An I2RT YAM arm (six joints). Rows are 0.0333 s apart.
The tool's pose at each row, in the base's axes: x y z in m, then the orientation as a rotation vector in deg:
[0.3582, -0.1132, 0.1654, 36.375, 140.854, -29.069]
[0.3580, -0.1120, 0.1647, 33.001, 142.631, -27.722]
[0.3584, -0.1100, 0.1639, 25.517, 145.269, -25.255]
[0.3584, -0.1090, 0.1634, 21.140, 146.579, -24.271]
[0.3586, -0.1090, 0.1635, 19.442, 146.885, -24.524]
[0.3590, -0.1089, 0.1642, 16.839, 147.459, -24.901]
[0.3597, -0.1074, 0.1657, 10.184, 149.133, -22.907]
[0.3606, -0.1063, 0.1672, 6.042, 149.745, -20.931]
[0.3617, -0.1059, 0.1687, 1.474, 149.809, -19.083]
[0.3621, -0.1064, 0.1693, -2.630, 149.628, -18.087]
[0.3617, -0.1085, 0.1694, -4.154, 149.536, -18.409]
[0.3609, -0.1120, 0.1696, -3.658, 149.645, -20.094]
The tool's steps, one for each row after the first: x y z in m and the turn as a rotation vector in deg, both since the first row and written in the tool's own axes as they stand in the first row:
[0.0010, 0.0010, -0.0001, -1.715, 0.615, -2.424]
[0.0018, 0.0030, -0.0003, -5.132, 1.020, -7.541]
[0.0024, 0.0040, -0.0003, -6.771, 1.175, -10.588]
[0.0022, 0.0041, -0.0003, -6.962, 1.041, -11.855]
[0.0015, 0.0042, -0.0008, -7.246, 0.966, -13.829]
[0.0006, 0.0055, -0.0024, -10.011, 1.290, -18.313]
[-0.0006, 0.0065, -0.0037, -12.261, 1.257, -20.861]
[-0.0021, 0.0071, -0.0046, -14.550, 0.729, -23.622]
[-0.0029, 0.0068, -0.0047, -16.144, 0.071, -26.216]
[-0.0034, 0.0048, -0.0039, -16.240, -0.232, -27.323]
[-0.0041, 0.0015, -0.0027, -14.917, -0.194, -27.345]

